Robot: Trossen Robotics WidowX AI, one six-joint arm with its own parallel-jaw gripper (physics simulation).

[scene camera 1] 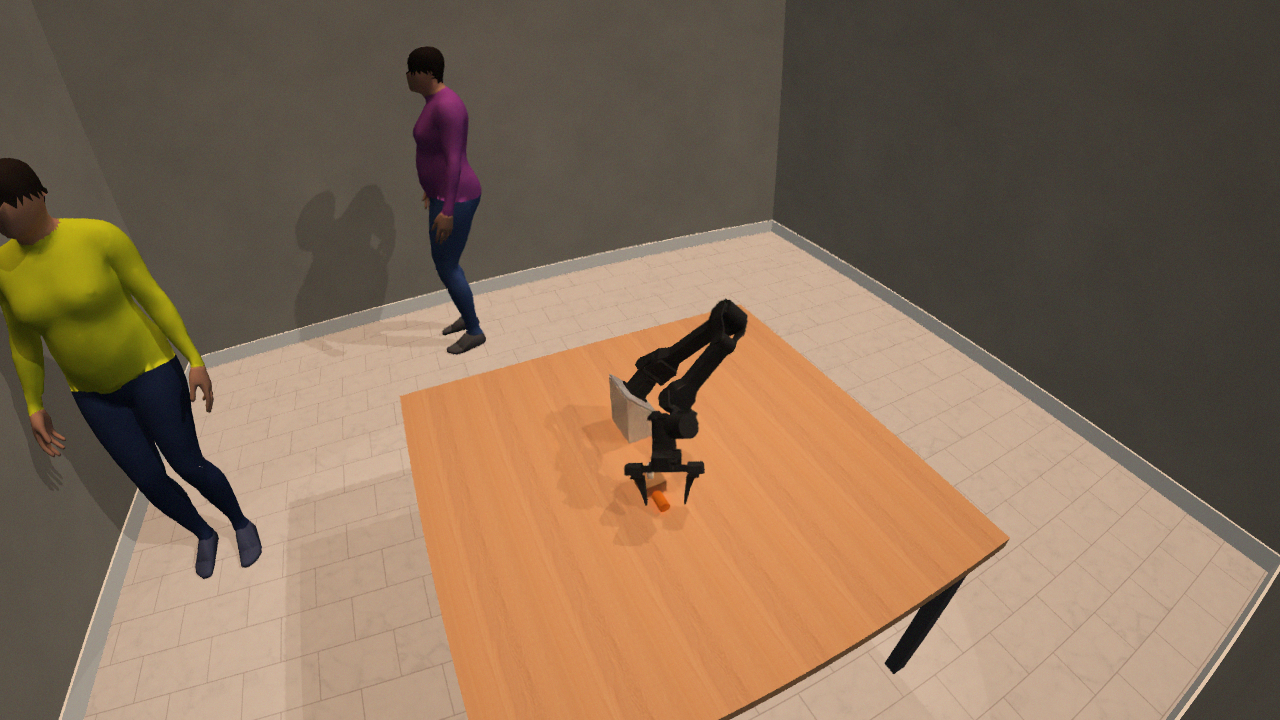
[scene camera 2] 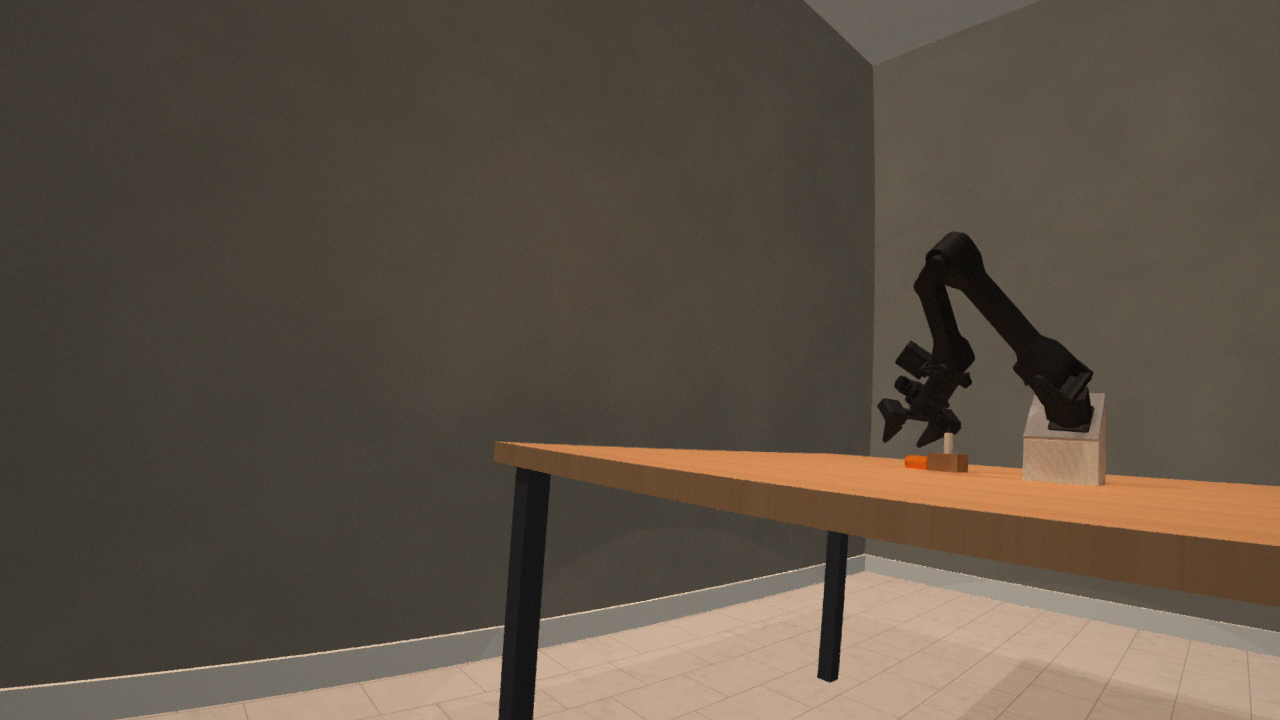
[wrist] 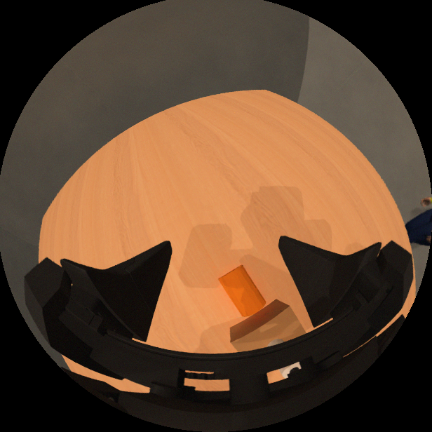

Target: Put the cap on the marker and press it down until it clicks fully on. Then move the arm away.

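Pixels of known places: gripper, fingertip midpoint: [scene camera 1: 665, 504] [scene camera 2: 901, 444]; arm's base, link origin: [scene camera 1: 634, 392] [scene camera 2: 1071, 418].
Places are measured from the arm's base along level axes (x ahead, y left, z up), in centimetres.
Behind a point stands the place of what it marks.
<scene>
The orange cap [scene camera 1: 660, 501] @(y -6.9, x 32.3, z -8.6 cm) [scene camera 2: 915, 462] @(y -5.0, x 31.2, z -10.0 cm) [wrist: 242, 291] lies on its side on the table, touching or very close to the brown block. The whitish marker [scene camera 2: 948, 442] @(y -5.4, x 24.3, z -5.3 cm) stands upright in the brown block [scene camera 2: 947, 462] @(y -3.1, x 23.4, z -9.4 cm) [wrist: 267, 326]; in the wrist view it is mostly hidden behind the gripper's body. My gripper [scene camera 1: 665, 503] @(y -7.1, x 35.7, z -6.2 cm) [scene camera 2: 902, 442] @(y -7.1, x 35.7, z -6.2 cm) [wrist: 226, 244] is open and empty, its fingers spread wide and pointing down. It hangs above the table over the cap, with the cap showing between and below the fingers in the wrist view.
The arm's base is on a light grey slanted block [scene camera 1: 629, 413] @(y -4.5, x 7.5, z -0.4 cm) [scene camera 2: 1063, 458] @(y 3.1, x 0.5, z -7.0 cm) behind the marker's block. The wooden table [scene camera 1: 537, 573] @(y -40.5, x 39.1, z -11.3 cm) [scene camera 2: 716, 474] @(y 64.1, x 25.5, z -11.3 cm) [wrist: 150, 165] carries everything. Two standing figures, one in purple [scene camera 1: 443, 143] and one in yellow [scene camera 1: 80, 304], are on the floor beyond the table.
</scene>
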